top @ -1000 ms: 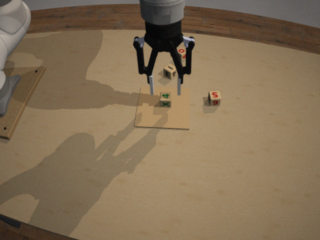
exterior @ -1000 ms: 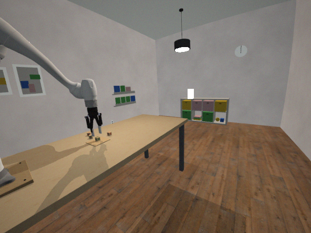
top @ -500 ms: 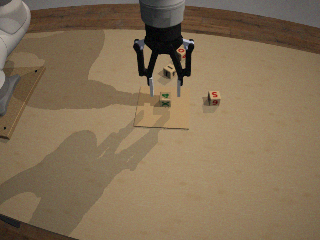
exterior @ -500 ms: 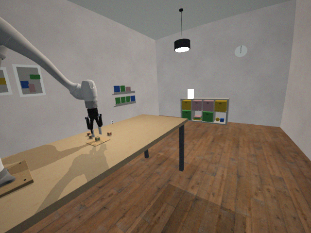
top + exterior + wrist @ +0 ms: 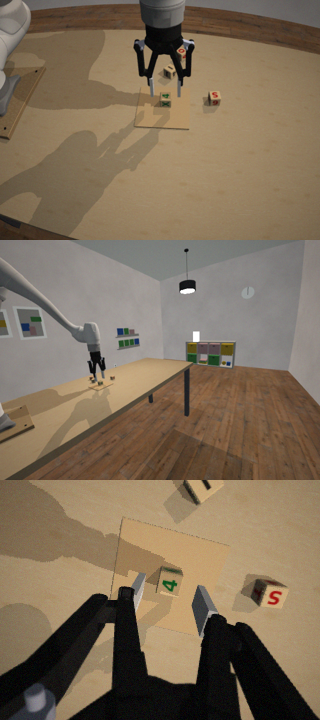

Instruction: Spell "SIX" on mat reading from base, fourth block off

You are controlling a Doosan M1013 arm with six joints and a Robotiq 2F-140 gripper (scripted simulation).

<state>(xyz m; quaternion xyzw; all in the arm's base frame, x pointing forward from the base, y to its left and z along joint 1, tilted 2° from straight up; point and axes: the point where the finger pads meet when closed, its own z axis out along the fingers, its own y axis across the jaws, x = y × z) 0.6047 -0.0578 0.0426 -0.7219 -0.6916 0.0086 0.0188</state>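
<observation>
My gripper is now 60 mm above the letter block. From my hand the other things lie so: tan mat (10 mm behind, 10 mm to the right, 70 mm below); I block (10 mm ahead, 120 mm to the left, 60 mm below); S block (130 mm ahead, 10 mm to the left, 60 mm below).
</observation>
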